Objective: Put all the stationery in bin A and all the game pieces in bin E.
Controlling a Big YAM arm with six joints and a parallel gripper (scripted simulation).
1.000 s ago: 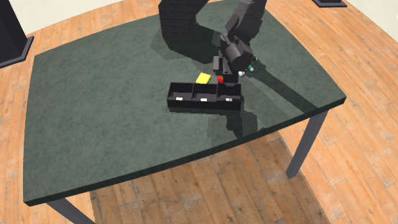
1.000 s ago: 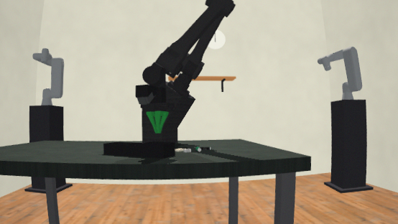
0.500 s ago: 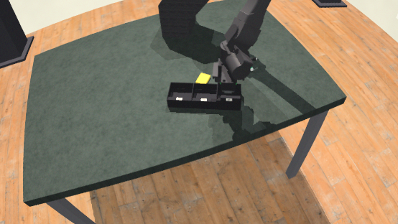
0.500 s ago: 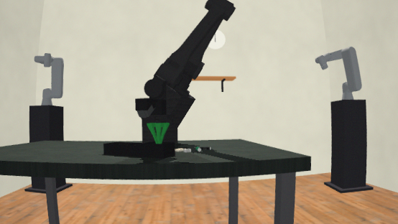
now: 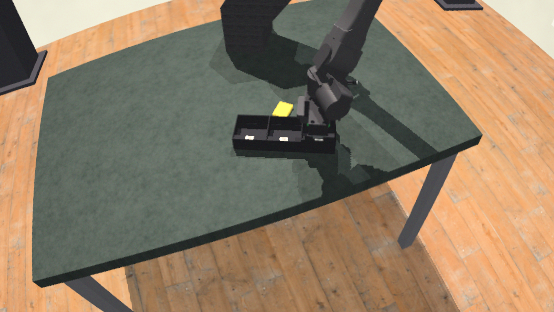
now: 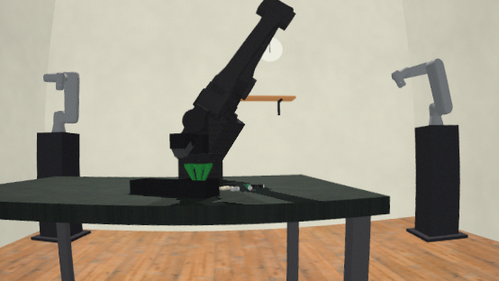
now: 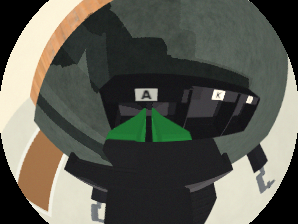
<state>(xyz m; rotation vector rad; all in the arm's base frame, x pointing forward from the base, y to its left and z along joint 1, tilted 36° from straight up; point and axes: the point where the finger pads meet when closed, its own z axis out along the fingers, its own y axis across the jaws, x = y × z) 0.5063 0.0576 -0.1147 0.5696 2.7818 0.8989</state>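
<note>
My gripper is now 150 mm past the white die, 60 mm to the right of it and 20 mm above it. From my hand the other things lie so: red block 110 mm behind, 20 mm to the left, 10 mm below; then bin row 20 mm behind, 80 mm to the right; then yellow block 110 mm behind, 60 mm to the right, 20 mm below.
</note>
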